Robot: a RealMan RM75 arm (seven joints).
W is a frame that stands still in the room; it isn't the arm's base.
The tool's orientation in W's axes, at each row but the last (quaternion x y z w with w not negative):
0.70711 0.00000 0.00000 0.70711
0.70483 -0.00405 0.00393 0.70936
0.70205 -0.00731 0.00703 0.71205
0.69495 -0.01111 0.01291 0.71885
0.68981 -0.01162 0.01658 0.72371
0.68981 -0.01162 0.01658 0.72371
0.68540 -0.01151 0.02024 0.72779
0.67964 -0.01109 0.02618 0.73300
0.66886 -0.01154 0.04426 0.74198
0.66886 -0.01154 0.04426 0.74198
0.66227 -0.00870 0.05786 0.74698
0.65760 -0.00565 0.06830 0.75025
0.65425 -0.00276 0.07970 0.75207
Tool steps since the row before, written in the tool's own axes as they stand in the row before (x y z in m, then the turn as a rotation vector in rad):
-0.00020 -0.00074 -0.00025 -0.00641 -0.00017 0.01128
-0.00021 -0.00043 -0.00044 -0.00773 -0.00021 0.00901
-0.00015 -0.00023 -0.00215 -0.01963 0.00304 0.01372
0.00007 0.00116 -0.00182 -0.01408 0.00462 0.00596
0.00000 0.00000 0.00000 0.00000 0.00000 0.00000
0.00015 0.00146 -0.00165 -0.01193 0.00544 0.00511
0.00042 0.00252 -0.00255 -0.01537 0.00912 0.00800
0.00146 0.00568 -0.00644 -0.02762 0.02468 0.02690
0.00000 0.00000 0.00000 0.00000 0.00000 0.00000
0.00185 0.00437 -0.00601 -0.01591 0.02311 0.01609
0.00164 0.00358 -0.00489 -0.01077 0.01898 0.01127
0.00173 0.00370 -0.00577 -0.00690 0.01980 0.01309
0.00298 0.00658 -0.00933 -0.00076 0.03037 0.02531
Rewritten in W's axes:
-0.00020 0.00025 -0.00074 -0.00641 -0.01128 -0.00017
-0.00021 0.00044 -0.00044 -0.00773 -0.00901 -0.00024
-0.00014 0.00215 -0.00026 -0.01969 -0.01367 0.00283
0.00003 0.00186 0.00110 -0.01422 -0.00584 0.00434
0.00000 0.00000 0.00000 0.00000 0.00000 0.00000
0.00008 0.00172 0.00138 -0.01211 -0.00494 0.00520
0.00028 0.00270 0.00238 -0.01568 -0.00765 0.00889
0.00103 0.00688 0.00524 -0.02837 -0.02561 0.02519
0.00000 0.00000 0.00000 0.00000 0.00000 0.00000
0.00123 0.00651 0.00384 -0.01704 -0.01444 0.02339
0.00097 0.00538 0.00309 -0.01184 -0.00977 0.01918
0.00084 0.00633 0.00304 -0.00795 -0.01109 0.02061
0.00120 0.01040 0.00545 -0.00197 -0.02102 0.03343

